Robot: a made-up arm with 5 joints.
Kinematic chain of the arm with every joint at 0, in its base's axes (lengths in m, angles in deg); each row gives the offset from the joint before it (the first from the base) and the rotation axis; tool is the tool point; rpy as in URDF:
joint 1: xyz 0.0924 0 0.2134 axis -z
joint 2: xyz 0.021 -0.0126 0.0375 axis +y
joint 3: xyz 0.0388 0 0.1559 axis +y
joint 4: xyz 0.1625 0 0.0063 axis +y
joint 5: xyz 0.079 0.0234 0 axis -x
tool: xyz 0 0 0 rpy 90 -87.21 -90
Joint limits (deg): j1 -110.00..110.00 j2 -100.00..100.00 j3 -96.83..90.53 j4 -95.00..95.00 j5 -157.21..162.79
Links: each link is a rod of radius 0.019 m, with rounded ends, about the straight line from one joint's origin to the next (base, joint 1, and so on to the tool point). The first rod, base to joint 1, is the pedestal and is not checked.
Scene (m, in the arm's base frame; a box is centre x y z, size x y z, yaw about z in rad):
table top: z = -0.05
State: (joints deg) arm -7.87 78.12 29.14 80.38 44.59
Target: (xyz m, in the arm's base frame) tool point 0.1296 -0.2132 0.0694
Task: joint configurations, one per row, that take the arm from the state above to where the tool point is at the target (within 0.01 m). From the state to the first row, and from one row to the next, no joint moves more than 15 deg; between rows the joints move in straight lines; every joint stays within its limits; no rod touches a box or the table.
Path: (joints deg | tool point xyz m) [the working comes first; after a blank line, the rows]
Joints at the target: 82.96 67.41 -5.25 62.71 44.59
Straight joint move there: clear.

1: 5.11 76.59 24.23 77.86 44.59 | 0.1714 0.0038 0.0867
2: 18.08 75.06 19.31 75.33 44.59 | 0.1887 -0.0201 0.0770
3: 31.06 73.53 14.40 72.81 44.59 | 0.2000 -0.0522 0.0697
4: 44.03 72.00 9.49 70.28 44.59 | 0.2020 -0.0909 0.0650
5: 57.01 70.47 4.57 67.76 44.59 | 0.1919 -0.1334 0.0633
6: 69.99 68.94 -0.34 65.23 44.59 | 0.1679 -0.1757 0.0647
7: 82.96 67.41 -5.25 62.71 44.59 | 0.1296 -0.2132 0.0694

